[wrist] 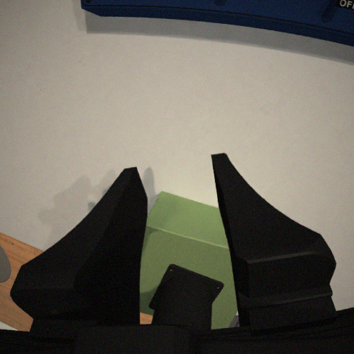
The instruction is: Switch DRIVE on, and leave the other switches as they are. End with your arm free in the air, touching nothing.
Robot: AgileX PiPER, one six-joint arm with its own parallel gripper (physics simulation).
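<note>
The blue switch panel (165,9) shows along the top of the view, where its lower edge is seen. Part of an OFF label (347,4) shows at the top right corner. The DRIVE switch cannot be made out, and the switch levers and their names are mostly out of view. My gripper (176,177) is open, with its two black fingers apart and nothing between their tips. The fingertips are below the panel in the view, apart from it, in front of the pale wall.
A green block (187,221) shows behind and between the fingers. A dark plate (191,280) with small screws stands in front of it. A wooden surface (22,253) shows at the lower left, with a grey rounded thing (3,265) at the left edge. The pale wall (165,100) carries soft shadows.
</note>
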